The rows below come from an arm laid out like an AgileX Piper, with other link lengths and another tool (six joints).
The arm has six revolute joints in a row. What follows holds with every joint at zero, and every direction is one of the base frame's.
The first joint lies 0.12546 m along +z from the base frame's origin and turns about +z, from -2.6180 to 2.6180 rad.
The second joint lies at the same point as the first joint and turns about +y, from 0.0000 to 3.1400 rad.
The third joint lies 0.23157 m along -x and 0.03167 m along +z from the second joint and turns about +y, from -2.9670 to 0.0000 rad.
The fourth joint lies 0.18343 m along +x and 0.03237 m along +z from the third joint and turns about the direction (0.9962, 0, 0.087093), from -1.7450 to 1.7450 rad.
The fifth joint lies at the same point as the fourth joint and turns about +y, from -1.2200 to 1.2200 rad.
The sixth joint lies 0.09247 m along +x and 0.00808 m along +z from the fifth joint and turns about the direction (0.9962, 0, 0.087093), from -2.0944 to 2.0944 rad.
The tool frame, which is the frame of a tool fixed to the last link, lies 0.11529 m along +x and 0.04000 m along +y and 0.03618 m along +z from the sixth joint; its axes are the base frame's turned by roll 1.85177, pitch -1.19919 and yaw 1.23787 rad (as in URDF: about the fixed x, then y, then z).
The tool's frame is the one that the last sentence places.
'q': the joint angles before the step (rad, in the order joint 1, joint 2, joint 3, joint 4, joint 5, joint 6). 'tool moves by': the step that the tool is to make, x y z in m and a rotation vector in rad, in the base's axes. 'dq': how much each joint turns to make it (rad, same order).
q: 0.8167 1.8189 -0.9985 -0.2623 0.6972 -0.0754
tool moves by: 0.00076 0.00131 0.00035 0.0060 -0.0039 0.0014
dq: 0.0000 0.0000 0.0000 0.0000 -0.0073 0.0001
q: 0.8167 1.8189 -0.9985 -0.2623 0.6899 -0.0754
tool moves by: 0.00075 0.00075 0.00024 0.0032 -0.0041 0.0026
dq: 0.0000 0.0000 0.0000 -0.0023 -0.0053 0.0000
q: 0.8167 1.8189 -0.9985 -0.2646 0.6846 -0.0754
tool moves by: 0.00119 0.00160 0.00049 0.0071 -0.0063 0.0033
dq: 0.0000 0.0001 -0.0001 -0.0019 -0.0098 -0.0001
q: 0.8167 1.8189 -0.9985 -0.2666 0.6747 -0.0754
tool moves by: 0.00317 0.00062 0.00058 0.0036 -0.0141 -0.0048
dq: 0.0000 0.0000 0.0000 -0.0175 -0.0094 0.0190
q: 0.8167 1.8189 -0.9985 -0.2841 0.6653 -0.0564
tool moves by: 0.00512 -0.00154 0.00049 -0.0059 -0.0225 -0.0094
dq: 0.0000 0.0000 0.0000 -0.0384 -0.0044 0.0375
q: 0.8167 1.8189 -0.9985 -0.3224 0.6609 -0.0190
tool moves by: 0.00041 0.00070 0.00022 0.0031 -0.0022 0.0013
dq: 0.0000 0.0000 -0.0001 -0.0004 -0.0040 -0.0001
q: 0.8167 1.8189 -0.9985 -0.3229 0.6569 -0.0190
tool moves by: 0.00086 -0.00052 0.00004 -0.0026 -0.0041 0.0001
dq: 0.0000 0.0001 -0.0001 -0.0078 0.0002 0.0053
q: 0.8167 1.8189 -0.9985 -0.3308 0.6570 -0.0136
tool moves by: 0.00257 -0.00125 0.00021 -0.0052 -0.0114 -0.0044
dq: 0.0000 0.0000 0.0000 -0.0213 -0.0001 0.0195
